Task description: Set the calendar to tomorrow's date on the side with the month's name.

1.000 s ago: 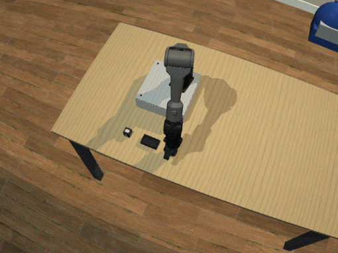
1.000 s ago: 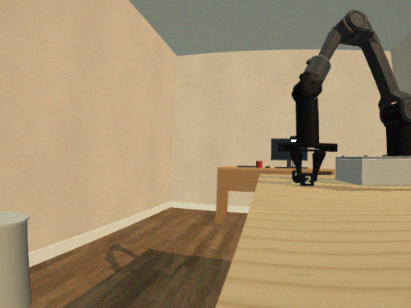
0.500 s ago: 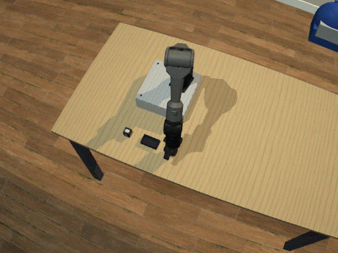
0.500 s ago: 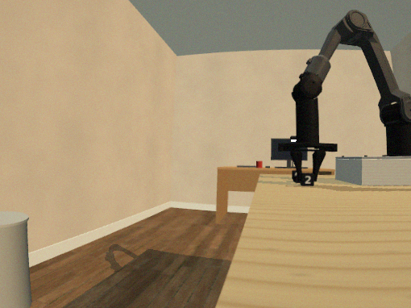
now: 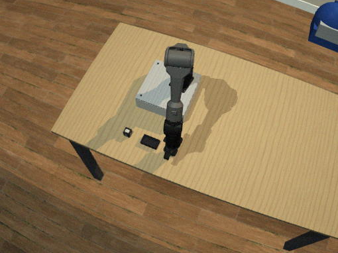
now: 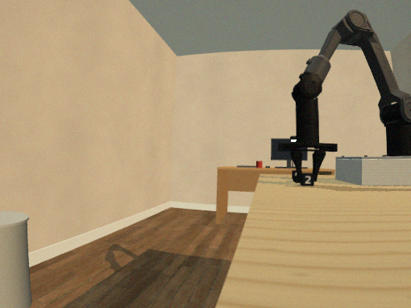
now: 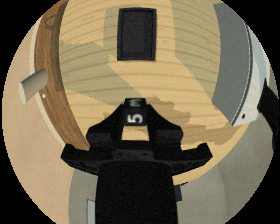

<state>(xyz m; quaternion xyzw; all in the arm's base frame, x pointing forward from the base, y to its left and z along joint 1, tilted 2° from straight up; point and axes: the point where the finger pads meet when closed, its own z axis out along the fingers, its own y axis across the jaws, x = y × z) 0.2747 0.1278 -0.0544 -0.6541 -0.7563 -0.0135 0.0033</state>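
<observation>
The calendar tray is 10 mm ahead of my hand, 110 mm to the right of it and 10 mm below it. The rest, counted from my hand: black calendar cube (right at my hand).
</observation>
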